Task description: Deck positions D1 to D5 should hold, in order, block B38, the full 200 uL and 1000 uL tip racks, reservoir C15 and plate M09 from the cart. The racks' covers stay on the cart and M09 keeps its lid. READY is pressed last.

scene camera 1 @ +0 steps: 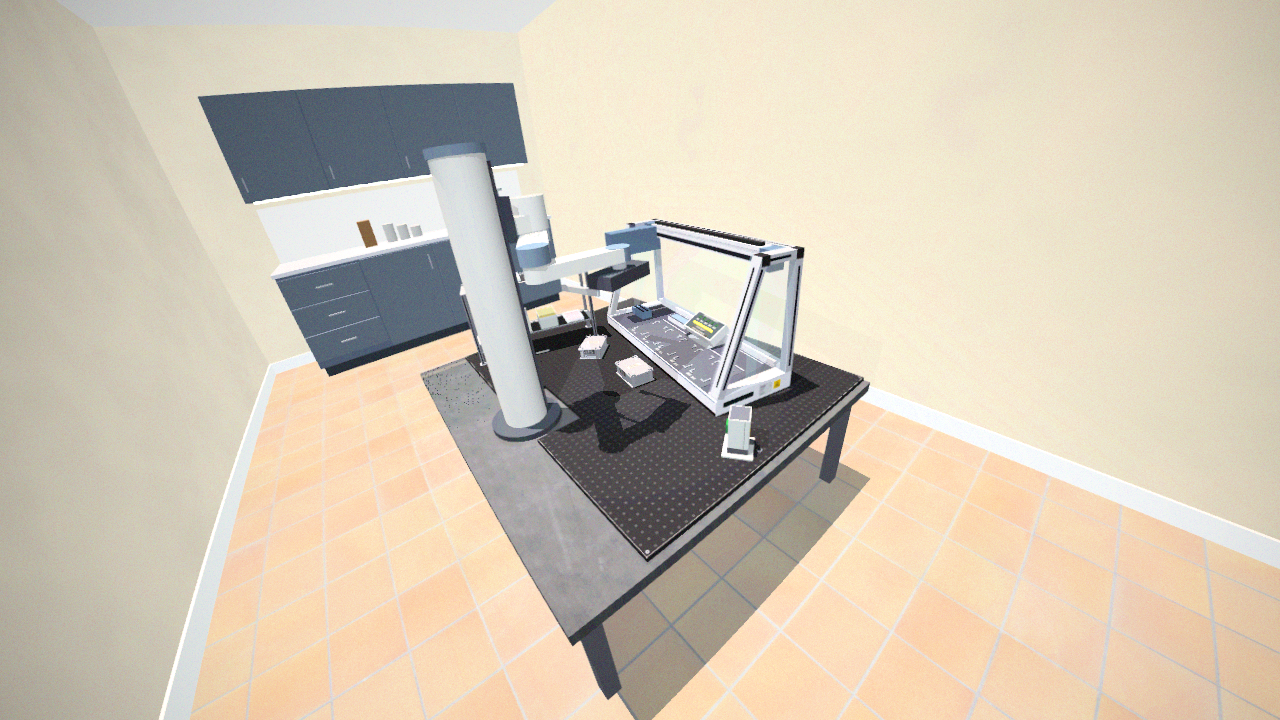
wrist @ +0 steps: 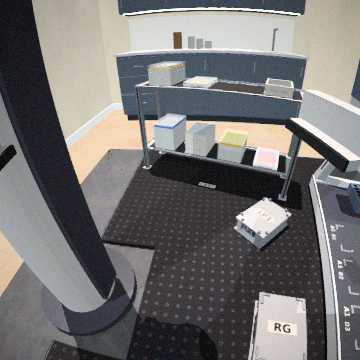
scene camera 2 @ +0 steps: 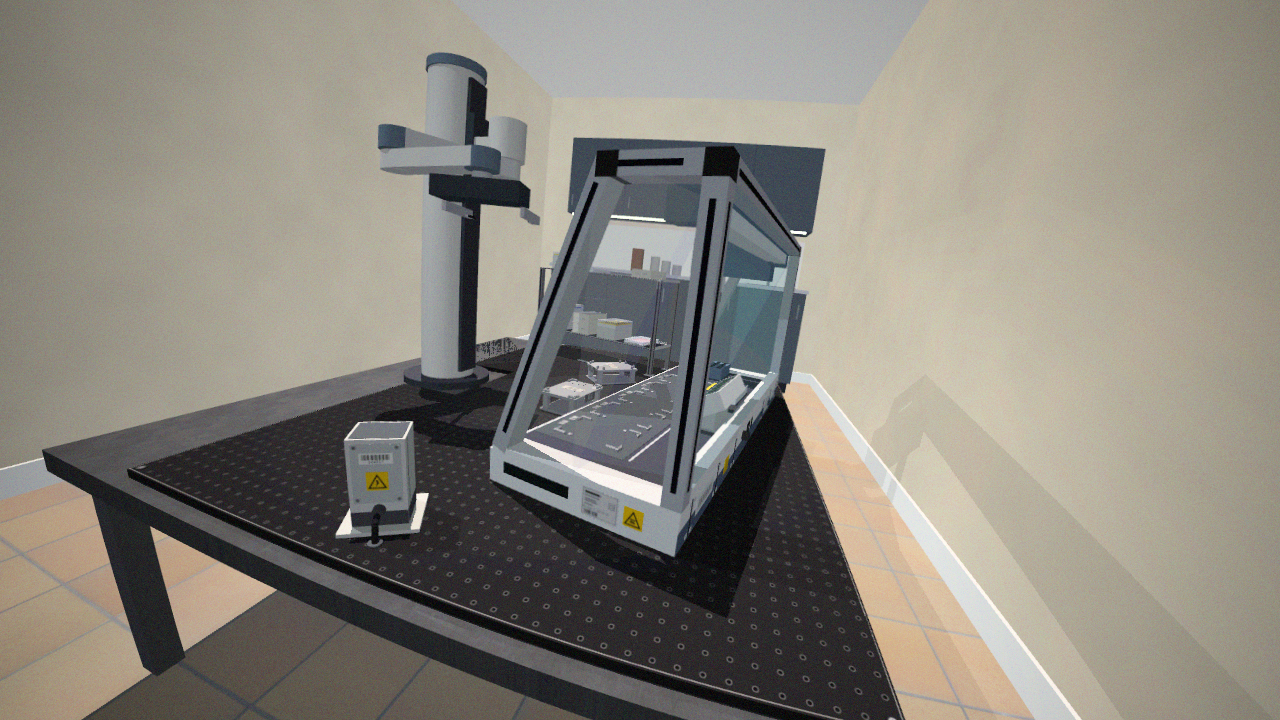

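My gripper (scene camera 2: 492, 213) (wrist: 148, 113) is open and empty, high above the table, its fingers at the left and right of the wrist view. The cart (wrist: 143, 125) carries on top a covered box with a yellow line (wrist: 167, 74), a flat plate (wrist: 201, 81) and a beige tray (wrist: 279, 87). Below stand a blue-lined box (wrist: 170, 132), a grey box (wrist: 200, 139), a yellow-topped rack (wrist: 233, 145) and a pink-topped plate (wrist: 266, 158). Their codes are unreadable. A dark blue block (scene camera 1: 641, 310) (wrist: 355, 194) is at the deck's far end. D1 to D3 labels show on the deck (scene camera 1: 666, 344).
White boxes LP1 (scene camera 1: 592, 347) (scene camera 2: 612, 371) (wrist: 262, 225) and RG (scene camera 1: 634, 368) (scene camera 2: 571, 394) (wrist: 285, 307) stand between column and deck. A framed enclosure (scene camera 1: 730, 340) (scene camera 2: 705, 340) surrounds the deck. A control panel (scene camera 1: 705, 327) stands at its rear. A grey device (scene camera 1: 739, 429) (scene camera 2: 380, 474) stands near the table's end.
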